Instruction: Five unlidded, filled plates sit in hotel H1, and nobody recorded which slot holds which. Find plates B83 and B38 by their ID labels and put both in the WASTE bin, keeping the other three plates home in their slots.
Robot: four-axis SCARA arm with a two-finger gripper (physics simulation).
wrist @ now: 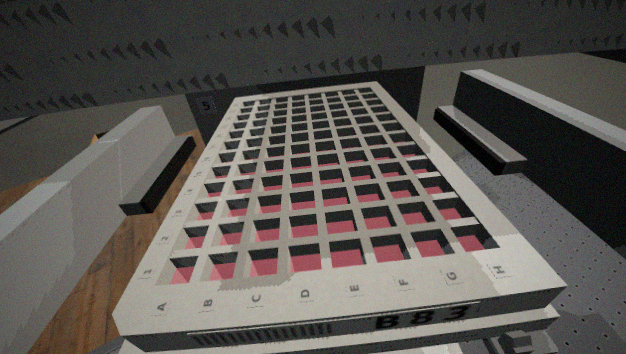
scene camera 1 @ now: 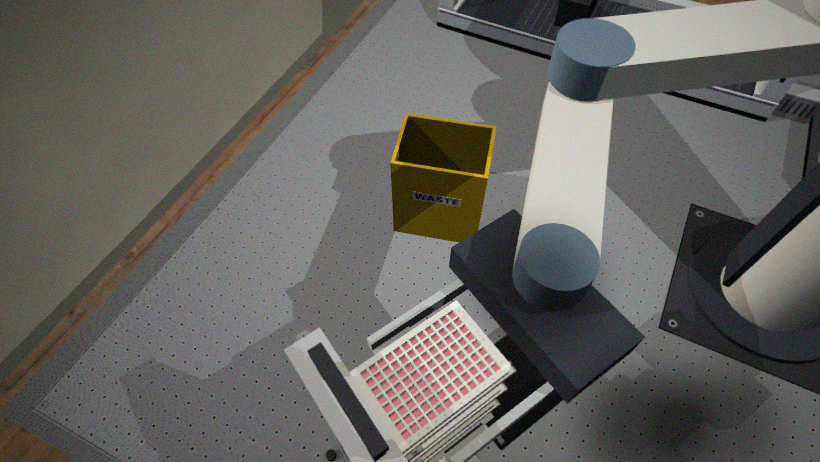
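Plate B83, white with pink-filled wells, lies flat in the hotel H1, its label facing the wrist view and a "5" on the panel behind. My gripper is open, its fingers on both sides of this plate with gaps. Nothing is held. In the scene view, the topmost plate shows pink wells; its label is unreadable, and edges of several plates show below it. No B38 label is readable. The yellow WASTE bin stands upright; the part of its inside that shows is dark.
A dark perforated underside hangs close above plate B83. Another pale edge lies just below it. The arm's forearm passes right of the bin. The robot base plate is at the right, and a grey-framed tray is at the back.
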